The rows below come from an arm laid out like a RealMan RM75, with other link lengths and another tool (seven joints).
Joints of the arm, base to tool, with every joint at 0 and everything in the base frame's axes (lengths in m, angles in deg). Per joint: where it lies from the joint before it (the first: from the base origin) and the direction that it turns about. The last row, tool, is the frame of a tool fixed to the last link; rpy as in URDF.
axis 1: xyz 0 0 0.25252 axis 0 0 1
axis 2: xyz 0 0 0 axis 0 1 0
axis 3: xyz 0 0 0.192 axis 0 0 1
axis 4: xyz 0 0 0 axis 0 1 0
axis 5: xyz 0 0 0.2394 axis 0 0 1
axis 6: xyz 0 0 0 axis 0 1 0
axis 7: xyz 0 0 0.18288 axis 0 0 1
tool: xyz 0.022 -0.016 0.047 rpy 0 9.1 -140.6
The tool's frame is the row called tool.
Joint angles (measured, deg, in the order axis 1, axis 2, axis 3, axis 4, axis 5, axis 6, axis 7), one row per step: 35.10, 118.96, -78.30, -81.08, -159.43, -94.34, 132.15; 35.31, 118.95, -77.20, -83.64, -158.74, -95.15, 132.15; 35.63, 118.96, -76.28, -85.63, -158.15, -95.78, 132.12; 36.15, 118.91, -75.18, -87.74, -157.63, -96.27, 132.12; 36.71, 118.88, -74.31, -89.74, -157.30, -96.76, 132.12; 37.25, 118.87, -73.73, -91.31, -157.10, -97.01, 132.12; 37.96, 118.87, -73.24, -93.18, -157.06, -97.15, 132.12; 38.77, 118.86, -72.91, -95.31, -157.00, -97.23, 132.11; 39.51, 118.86, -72.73, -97.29, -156.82, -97.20, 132.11; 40.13, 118.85, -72.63, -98.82, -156.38, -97.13, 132.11; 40.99, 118.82, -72.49, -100.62, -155.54, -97.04, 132.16; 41.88, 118.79, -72.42, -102.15, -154.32, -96.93, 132.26; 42.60, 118.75, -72.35, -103.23, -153.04, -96.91, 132.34; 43.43, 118.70, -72.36, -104.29, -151.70, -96.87, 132.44
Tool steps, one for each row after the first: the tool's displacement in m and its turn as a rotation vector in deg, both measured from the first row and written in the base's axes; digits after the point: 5 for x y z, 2 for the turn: -0.01218, 0.00384, 0.00731, 1.22, 1.25, 1.45; -0.02271, 0.00693, 0.01318, 2.17, 2.27, 2.75; -0.03458, 0.01129, 0.02078, 3.48, 3.29, 4.34; -0.04599, 0.01489, 0.02797, 4.63, 4.02, 5.96; -0.05583, 0.01800, 0.03353, 5.57, 4.52, 7.46; -0.06805, 0.02186, 0.04016, 6.74, 4.90, 9.46; -0.08253, 0.02561, 0.04712, 7.95, 5.25, 11.91; -0.09674, 0.02846, 0.05291, 9.01, 5.68, 14.31; -0.10906, 0.03008, 0.05658, 9.67, 6.25, 16.34; -0.12532, 0.03129, 0.06028, 10.31, 7.21, 18.90; -0.14178, 0.03126, 0.06199, 10.57, 8.47, 21.37; -0.15494, 0.03019, 0.06227, 10.47, 9.67, 23.26; -0.16905, 0.02857, 0.06214, 10.24, 10.88, 25.31
